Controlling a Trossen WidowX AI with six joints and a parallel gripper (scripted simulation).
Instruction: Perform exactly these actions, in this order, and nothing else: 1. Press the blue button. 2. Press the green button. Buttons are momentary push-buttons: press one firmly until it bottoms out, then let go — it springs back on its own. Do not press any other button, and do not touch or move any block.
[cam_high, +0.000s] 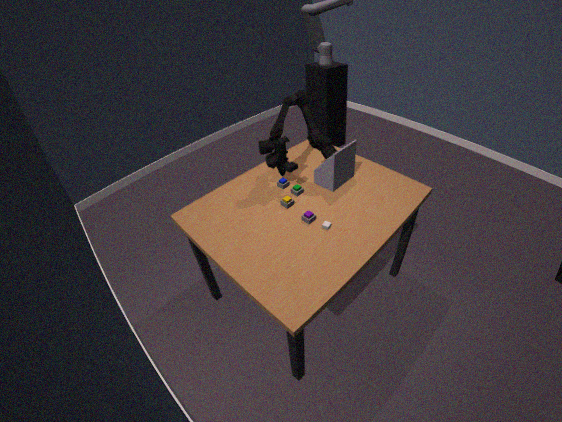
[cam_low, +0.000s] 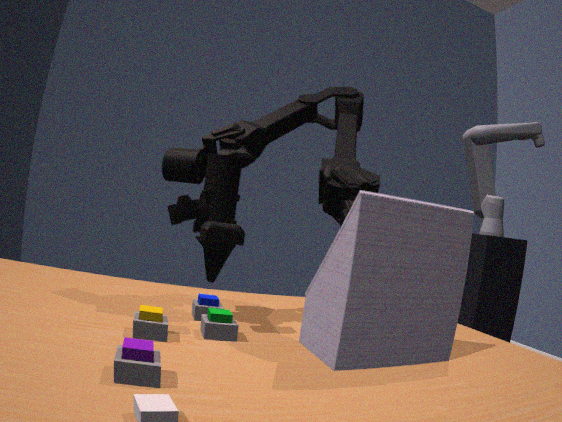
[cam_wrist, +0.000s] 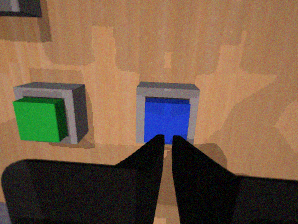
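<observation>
Right now the blue button is 3 cm below my gripper tip. Also, from my gripper tip: purple button 8 cm ahead, 29 cm to the left, 3 cm below; then green button 2 cm behind, 10 cm to the left, 3 cm below; then yellow button 8 cm ahead, 14 cm to the left, 3 cm below.
</observation>
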